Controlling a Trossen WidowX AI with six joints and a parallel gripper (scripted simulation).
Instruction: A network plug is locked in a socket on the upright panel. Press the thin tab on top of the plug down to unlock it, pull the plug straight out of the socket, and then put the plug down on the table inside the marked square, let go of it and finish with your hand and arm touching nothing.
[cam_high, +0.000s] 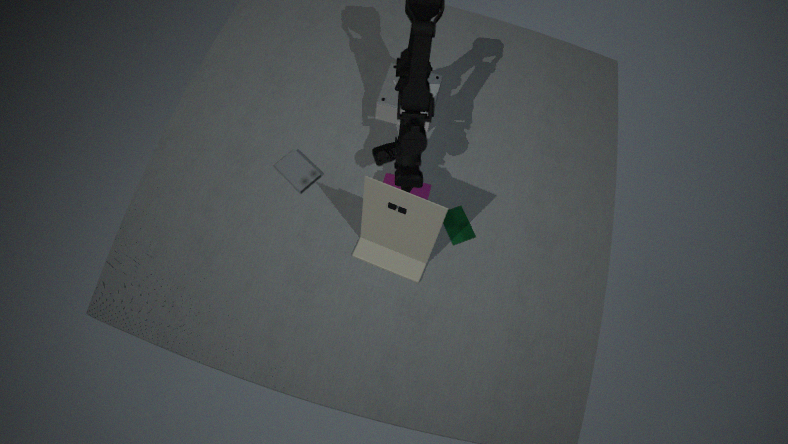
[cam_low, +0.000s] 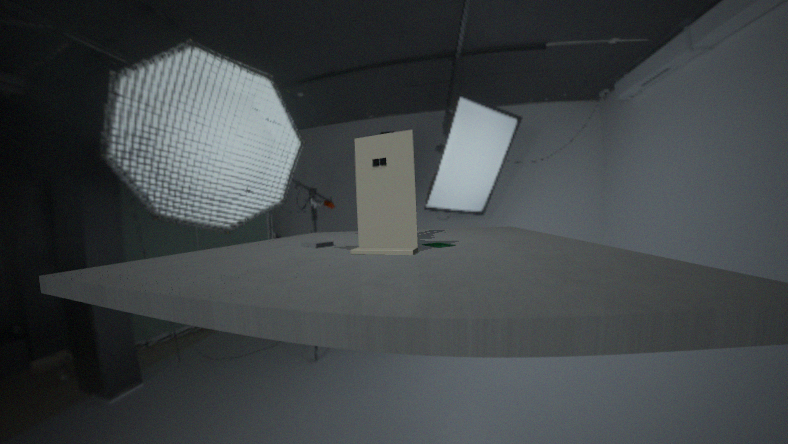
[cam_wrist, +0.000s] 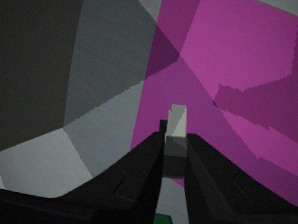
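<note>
The magenta square lies 4 cm below my gripper tip and 1 cm behind it. From my gripper tip the other things lie so: marked square 15 cm to the left, 4 cm below, 1 cm ahead; then upright panel 14 cm ahead, 11 cm above, 1 cm to the left; then network plug right at my gripper tip.
</note>
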